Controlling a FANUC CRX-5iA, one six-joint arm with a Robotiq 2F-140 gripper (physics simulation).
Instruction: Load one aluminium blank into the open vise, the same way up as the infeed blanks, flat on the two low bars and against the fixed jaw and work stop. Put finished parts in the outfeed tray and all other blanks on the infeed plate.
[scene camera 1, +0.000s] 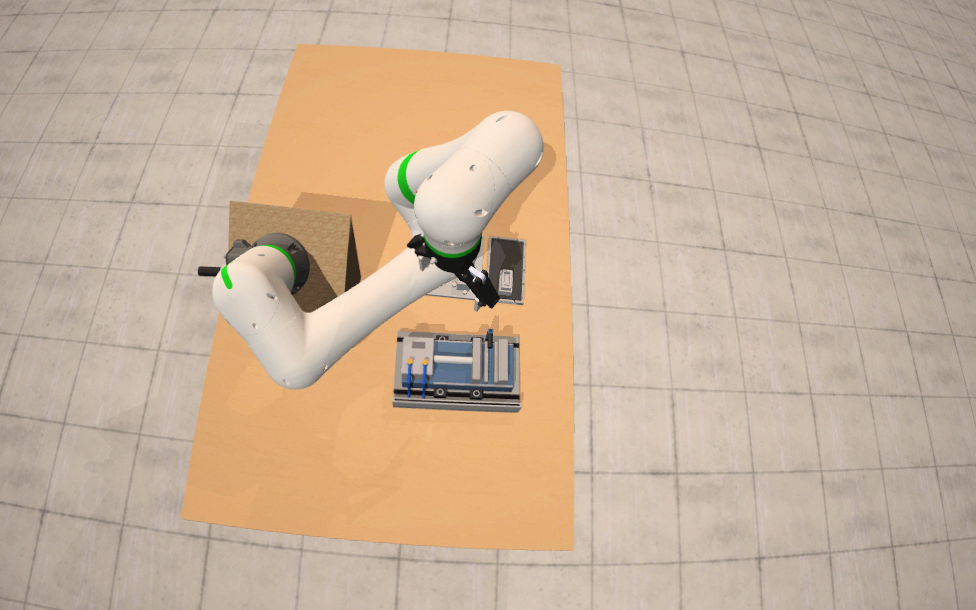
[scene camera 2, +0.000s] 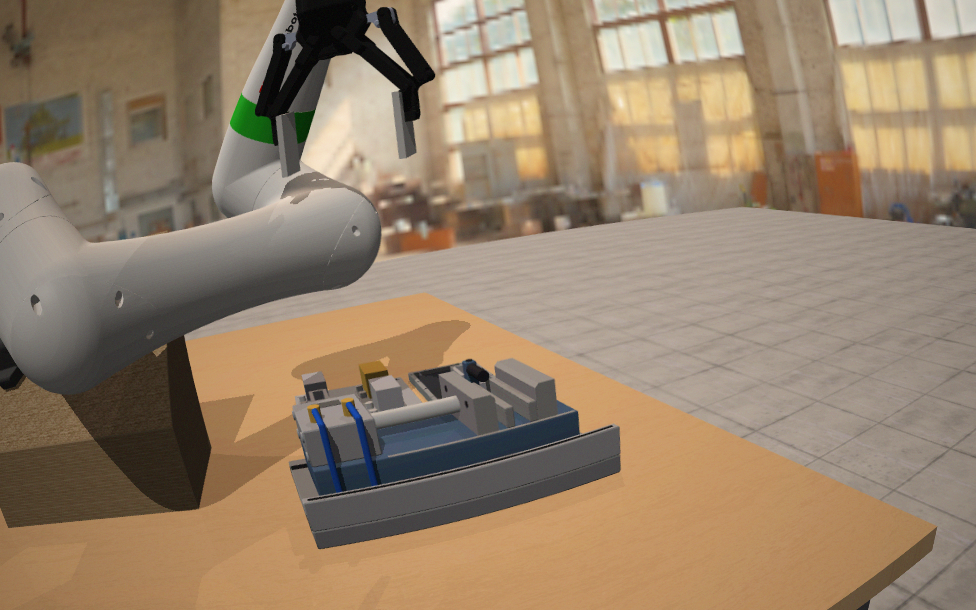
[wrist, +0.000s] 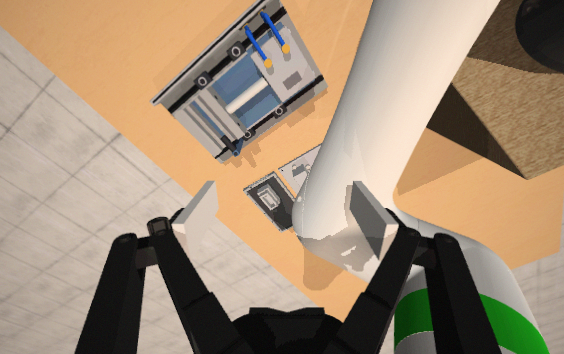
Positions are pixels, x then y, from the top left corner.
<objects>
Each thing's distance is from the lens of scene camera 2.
my gripper (scene camera 2: 346, 164): 0.72 m
outfeed tray (scene camera 2: 429, 379): 1.06 m
blue-grey base (scene camera 2: 431, 432): 0.69 m
The marked spots on the outfeed tray and the blue-grey base are 0.37 m apart.
</objects>
